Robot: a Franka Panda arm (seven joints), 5 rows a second.
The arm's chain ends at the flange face. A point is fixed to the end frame.
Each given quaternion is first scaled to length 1.
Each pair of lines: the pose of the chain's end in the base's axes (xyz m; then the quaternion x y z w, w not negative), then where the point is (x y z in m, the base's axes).
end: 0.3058, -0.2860, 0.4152, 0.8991, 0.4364, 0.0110, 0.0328
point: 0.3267 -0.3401 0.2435
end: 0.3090, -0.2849, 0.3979, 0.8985, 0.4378, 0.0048, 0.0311
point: 0.3279 -0.3393 0.2261
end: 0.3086, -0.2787, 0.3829, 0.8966, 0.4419, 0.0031, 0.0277
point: 0.3269 -0.3322 0.2107
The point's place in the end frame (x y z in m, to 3 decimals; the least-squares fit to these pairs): -0.028 0.038 0.175
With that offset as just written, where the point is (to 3 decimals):
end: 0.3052, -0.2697, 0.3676, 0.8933, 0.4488, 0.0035, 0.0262
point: 0.324 -0.322 0.195
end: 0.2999, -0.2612, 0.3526, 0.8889, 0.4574, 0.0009, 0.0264
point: 0.319 -0.314 0.180
